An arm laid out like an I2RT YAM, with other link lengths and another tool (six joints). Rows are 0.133 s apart.
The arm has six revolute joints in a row. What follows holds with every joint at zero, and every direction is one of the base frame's. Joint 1 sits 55.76 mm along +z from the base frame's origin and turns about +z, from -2.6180 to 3.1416 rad. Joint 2 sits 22.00 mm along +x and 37.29 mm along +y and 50.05 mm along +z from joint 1 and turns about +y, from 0.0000 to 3.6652 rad. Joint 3 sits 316.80 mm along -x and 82.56 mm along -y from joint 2 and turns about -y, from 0.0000 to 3.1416 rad. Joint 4 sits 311.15 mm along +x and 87.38 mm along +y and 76.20 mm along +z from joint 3 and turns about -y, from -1.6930 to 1.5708 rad. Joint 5 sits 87.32 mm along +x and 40.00 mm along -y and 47.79 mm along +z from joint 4 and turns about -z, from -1.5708 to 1.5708 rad. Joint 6 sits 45.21 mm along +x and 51.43 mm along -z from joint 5 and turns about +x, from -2.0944 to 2.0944 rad. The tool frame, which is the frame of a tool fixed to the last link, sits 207.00 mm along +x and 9.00 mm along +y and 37.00 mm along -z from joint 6; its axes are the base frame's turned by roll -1.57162, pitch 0.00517 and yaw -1.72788 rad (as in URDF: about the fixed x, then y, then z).
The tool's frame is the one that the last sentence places.
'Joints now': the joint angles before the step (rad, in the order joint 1, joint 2, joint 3, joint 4, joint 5, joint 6). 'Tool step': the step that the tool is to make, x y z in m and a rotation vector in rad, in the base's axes. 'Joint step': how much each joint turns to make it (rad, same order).
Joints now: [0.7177, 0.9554, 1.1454, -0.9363, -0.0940, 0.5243]
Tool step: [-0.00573, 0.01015, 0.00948, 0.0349, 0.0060, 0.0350]
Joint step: [0.0000, 0.0041, 0.0140, 0.0084, -0.0462, -0.0011]
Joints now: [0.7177, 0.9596, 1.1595, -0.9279, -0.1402, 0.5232]
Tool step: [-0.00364, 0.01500, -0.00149, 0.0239, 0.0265, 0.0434]
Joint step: [0.0005, 0.0286, 0.0011, 0.0229, -0.0556, -0.0023]
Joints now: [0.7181, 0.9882, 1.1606, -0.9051, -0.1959, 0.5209]
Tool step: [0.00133, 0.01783, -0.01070, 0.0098, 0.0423, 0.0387]
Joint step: [0.0000, 0.0561, -0.0022, 0.0329, -0.0523, -0.0004]
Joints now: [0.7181, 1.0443, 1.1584, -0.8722, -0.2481, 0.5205]
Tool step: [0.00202, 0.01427, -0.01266, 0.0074, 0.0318, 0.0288]
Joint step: [0.0008, 0.0443, -0.0145, 0.0396, -0.0385, -0.0004]
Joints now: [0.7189, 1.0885, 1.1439, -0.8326, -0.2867, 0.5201]
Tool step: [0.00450, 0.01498, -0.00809, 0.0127, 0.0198, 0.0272]
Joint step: [0.0008, 0.0470, -0.0034, 0.0431, -0.0347, -0.0027]
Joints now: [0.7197, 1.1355, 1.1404, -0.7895, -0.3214, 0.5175]
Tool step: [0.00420, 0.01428, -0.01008, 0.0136, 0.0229, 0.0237]
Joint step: [0.0000, 0.0461, -0.0084, 0.0466, -0.0347, 0.0011]
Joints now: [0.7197, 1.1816, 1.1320, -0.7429, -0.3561, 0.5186]
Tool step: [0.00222, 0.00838, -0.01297, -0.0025, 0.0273, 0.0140]
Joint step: [0.0000, 0.0397, -0.0080, 0.0259, -0.0213, 0.0012]
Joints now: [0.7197, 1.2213, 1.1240, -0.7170, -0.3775, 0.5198]
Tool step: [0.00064, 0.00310, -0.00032, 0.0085, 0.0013, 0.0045]
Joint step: [0.0000, 0.0050, -0.0033, 0.0136, -0.0084, 0.0018]
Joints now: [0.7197, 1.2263, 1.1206, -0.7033, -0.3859, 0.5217]
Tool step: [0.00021, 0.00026, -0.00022, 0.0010, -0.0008, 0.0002]
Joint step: [0.0000, -0.0001, -0.0016, 0.0028, -0.0003, 0.0000]
